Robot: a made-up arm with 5 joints. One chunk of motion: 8 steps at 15 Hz.
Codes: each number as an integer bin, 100 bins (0 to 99) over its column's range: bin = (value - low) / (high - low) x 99, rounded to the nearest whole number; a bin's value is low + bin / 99 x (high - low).
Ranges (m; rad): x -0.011..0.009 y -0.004..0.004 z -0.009..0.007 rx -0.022..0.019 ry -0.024..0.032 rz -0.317..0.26
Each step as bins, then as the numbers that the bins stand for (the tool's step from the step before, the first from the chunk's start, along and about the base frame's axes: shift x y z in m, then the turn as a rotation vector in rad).
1 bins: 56 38 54 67 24 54
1 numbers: 0.00031 -0.00093 -0.00027 0.00575 -0.01042 -0.00227
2 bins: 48 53 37 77 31 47
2 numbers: -0.00130 0.00028 -0.00302 0.00989 -0.00646 -0.04307
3 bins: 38 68 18 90 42 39
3 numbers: -0.00332 0.00149 -0.00609 0.01527 -0.00024 -0.08970
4 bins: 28 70 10 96 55 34
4 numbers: -0.00534 0.00166 -0.00738 0.01776 0.00711 -0.11884
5 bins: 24 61 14 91 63 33
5 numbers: -0.00615 0.00093 -0.00674 0.01569 0.01164 -0.12467
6 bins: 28 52 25 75 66 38
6 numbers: -0.00534 0.00020 -0.00496 0.00906 0.01333 -0.09553
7 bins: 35 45 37 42 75 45
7 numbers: -0.00393 -0.00036 -0.00302 -0.00461 0.01842 -0.05473
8 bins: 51 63 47 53 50 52
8 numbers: -0.00070 0.00109 -0.00140 -0.00005 0.00428 -0.01393
